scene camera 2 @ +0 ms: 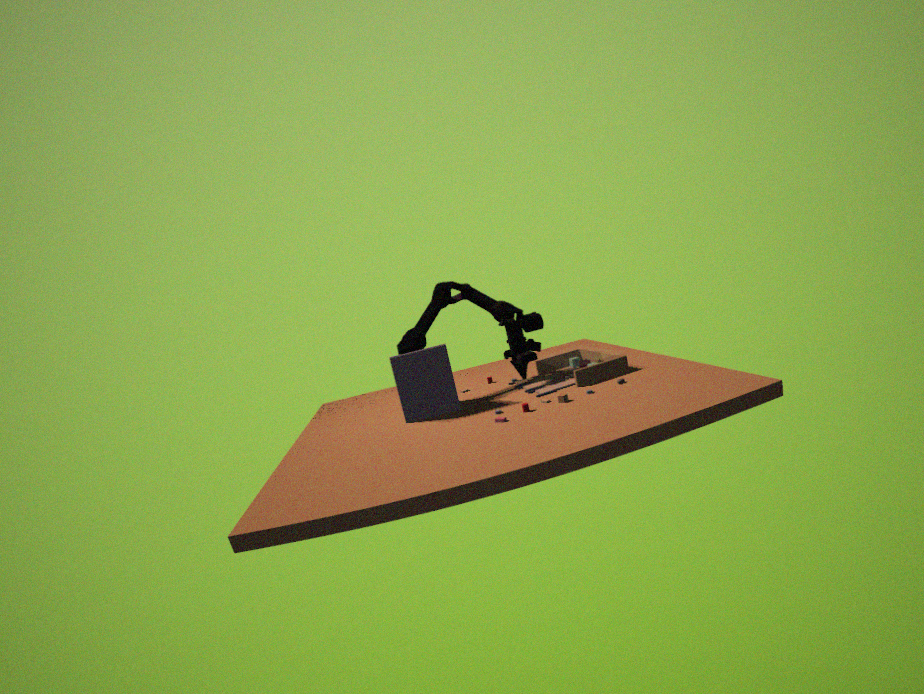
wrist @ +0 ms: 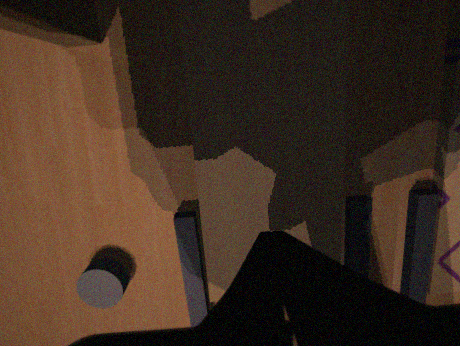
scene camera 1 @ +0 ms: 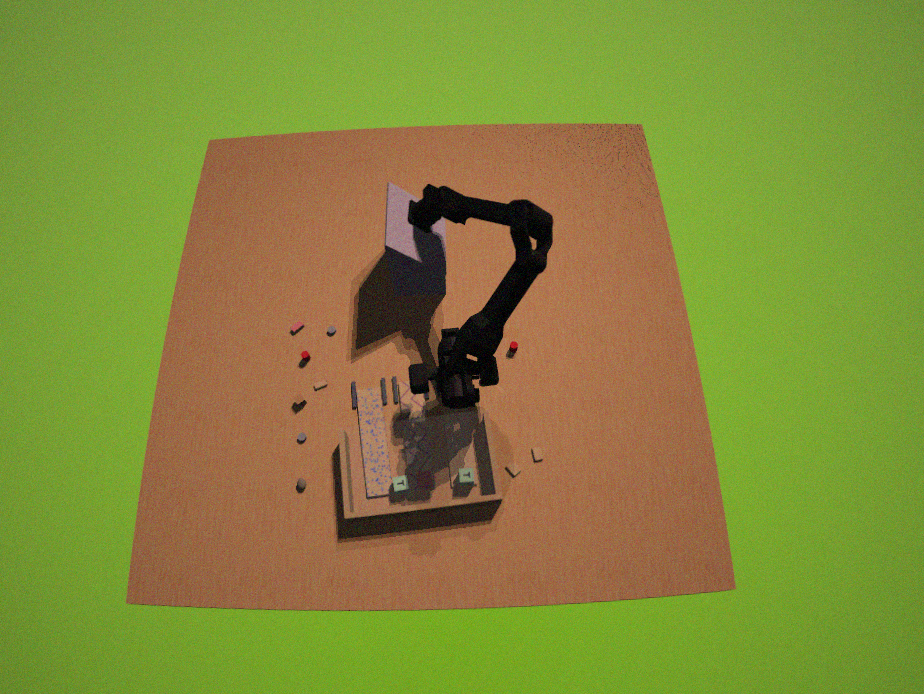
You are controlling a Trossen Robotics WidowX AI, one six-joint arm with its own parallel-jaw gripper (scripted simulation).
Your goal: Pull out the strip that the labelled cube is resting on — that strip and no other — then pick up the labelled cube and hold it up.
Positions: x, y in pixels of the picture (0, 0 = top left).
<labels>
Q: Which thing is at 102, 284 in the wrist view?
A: A grey cylinder.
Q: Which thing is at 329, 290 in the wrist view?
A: The gripper.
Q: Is the gripper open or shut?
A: Shut.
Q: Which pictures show the gripper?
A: Scene camera 2, the wrist view and scene camera 1: all of them.
</labels>
